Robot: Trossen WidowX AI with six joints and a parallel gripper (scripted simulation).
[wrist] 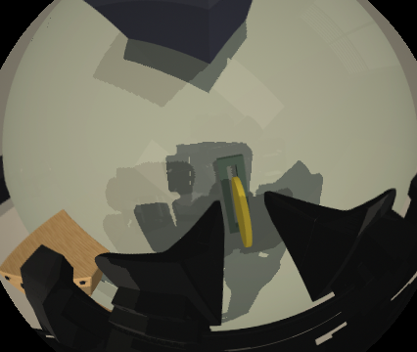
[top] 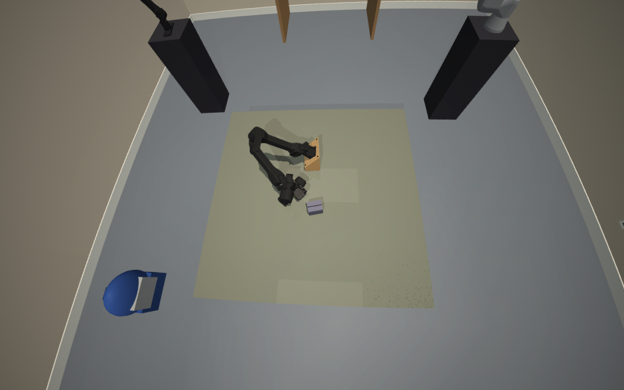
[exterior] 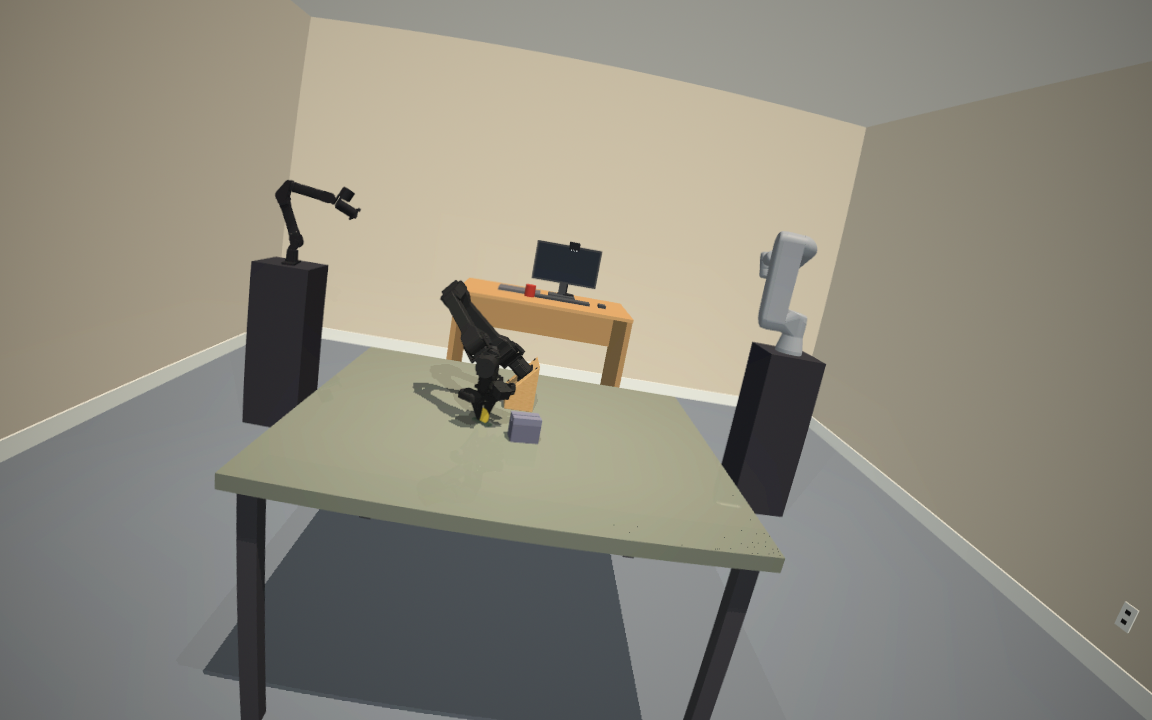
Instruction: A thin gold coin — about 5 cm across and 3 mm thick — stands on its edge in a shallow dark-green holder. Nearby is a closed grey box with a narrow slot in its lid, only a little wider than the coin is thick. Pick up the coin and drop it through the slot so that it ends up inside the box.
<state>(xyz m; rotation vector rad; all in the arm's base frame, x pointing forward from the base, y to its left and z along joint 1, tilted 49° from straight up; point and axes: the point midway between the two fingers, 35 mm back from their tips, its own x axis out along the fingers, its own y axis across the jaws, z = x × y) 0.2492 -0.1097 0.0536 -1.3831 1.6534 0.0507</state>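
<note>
Now: gripper tip 1 cm below the thin gold coin.
</note>
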